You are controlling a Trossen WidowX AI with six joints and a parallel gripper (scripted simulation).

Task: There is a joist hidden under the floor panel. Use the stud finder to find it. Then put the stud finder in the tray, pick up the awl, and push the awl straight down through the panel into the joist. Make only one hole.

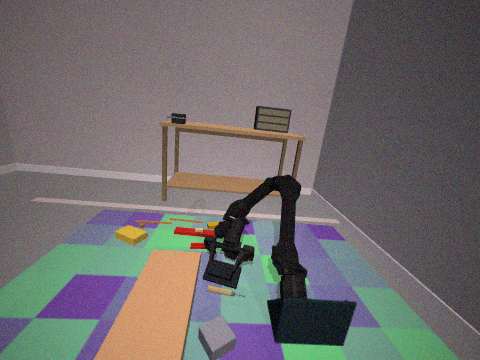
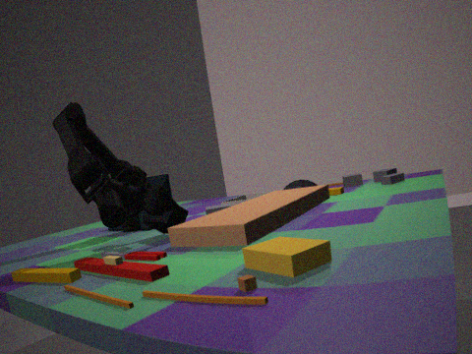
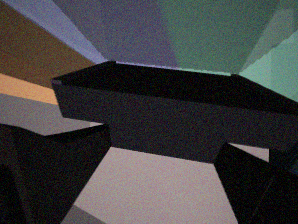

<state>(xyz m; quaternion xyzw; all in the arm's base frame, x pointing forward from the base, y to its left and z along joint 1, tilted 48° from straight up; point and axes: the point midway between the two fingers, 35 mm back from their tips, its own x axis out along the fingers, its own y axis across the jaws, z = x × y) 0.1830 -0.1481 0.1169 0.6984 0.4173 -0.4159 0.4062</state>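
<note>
Now: gripper tip 1 cm past the stud finder and 1 cm above it. The rest, counted from my gripper tip: yellow block (38 cm ahead, 28 cm to the right, 5 cm below); awl (3 cm behind, 5 cm to the left, 6 cm below).
</note>
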